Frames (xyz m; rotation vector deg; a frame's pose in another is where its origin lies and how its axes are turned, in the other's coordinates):
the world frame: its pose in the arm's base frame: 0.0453 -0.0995 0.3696 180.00 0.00 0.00
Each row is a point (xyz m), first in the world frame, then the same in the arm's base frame.
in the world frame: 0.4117 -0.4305 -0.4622
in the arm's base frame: 0.4570 0.3310 0.8318
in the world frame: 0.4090 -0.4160 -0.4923
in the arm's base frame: 0.4543 0.3165 0.8619
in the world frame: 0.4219 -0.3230 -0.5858
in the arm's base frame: 0.4672 0.2235 0.9554
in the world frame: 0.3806 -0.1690 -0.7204
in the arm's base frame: 0.4259 0.0695 1.0900
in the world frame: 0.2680 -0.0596 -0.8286
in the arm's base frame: 0.3133 -0.0399 1.1982
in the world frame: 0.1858 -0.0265 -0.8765
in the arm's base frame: 0.2311 -0.0730 1.2461
